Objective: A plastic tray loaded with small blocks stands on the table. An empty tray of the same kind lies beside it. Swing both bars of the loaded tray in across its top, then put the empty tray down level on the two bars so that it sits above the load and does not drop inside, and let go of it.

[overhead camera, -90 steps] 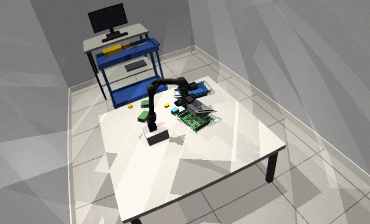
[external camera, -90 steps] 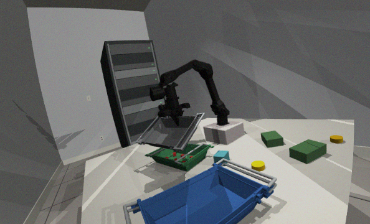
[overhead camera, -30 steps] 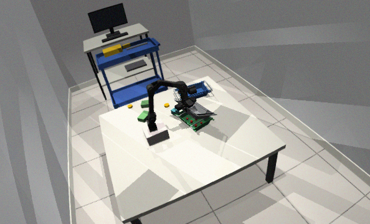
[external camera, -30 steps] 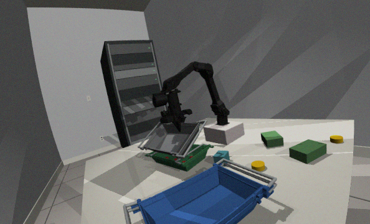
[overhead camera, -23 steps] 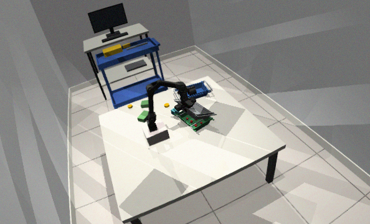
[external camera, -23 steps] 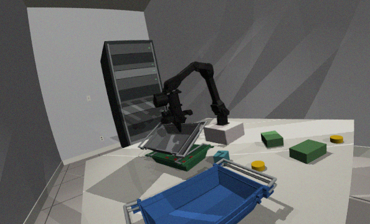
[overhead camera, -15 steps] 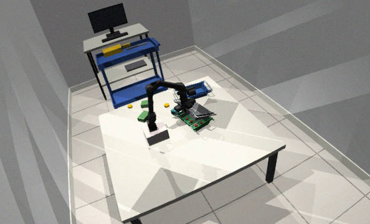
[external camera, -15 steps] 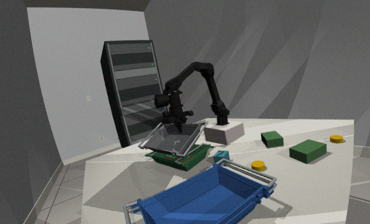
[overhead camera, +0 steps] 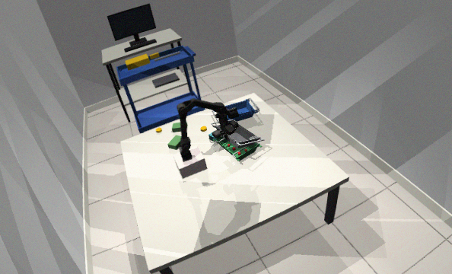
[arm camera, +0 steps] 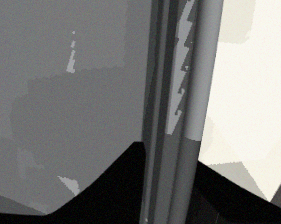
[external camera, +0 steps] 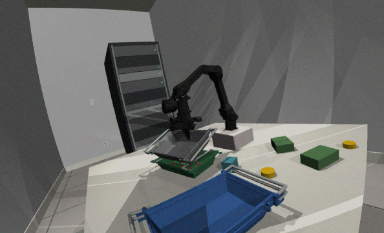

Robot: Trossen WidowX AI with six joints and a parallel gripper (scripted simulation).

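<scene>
The grey tray lies 80 mm ahead of my gripper tip and 30 mm to the left of it. The rest, counted from my gripper tip: teal cube: 60 mm behind, 220 mm to the left, 100 mm below.
</scene>
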